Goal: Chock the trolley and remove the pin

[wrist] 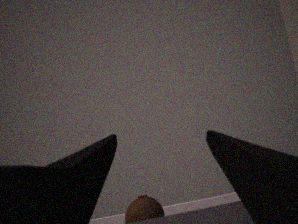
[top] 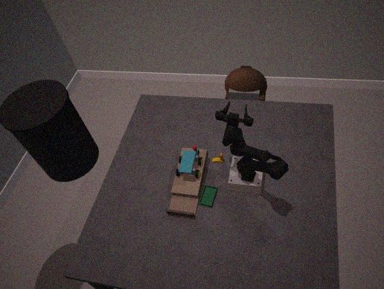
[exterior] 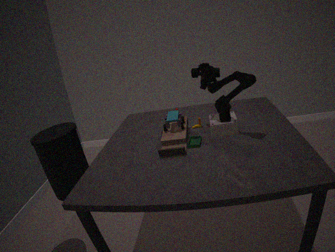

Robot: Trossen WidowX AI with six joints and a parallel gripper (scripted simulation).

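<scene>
Now: the yellow chock 10 cm ahead of my gripper tip, 11 cm to the left of it and 38 cm below it. Round my gripper tip: tan ramp: 21 cm ahead, 26 cm to the left, 35 cm below; trolley: 21 cm ahead, 25 cm to the left, 29 cm below; red-headed stop pin: 21 cm ahead, 16 cm to the left, 27 cm below.
</scene>
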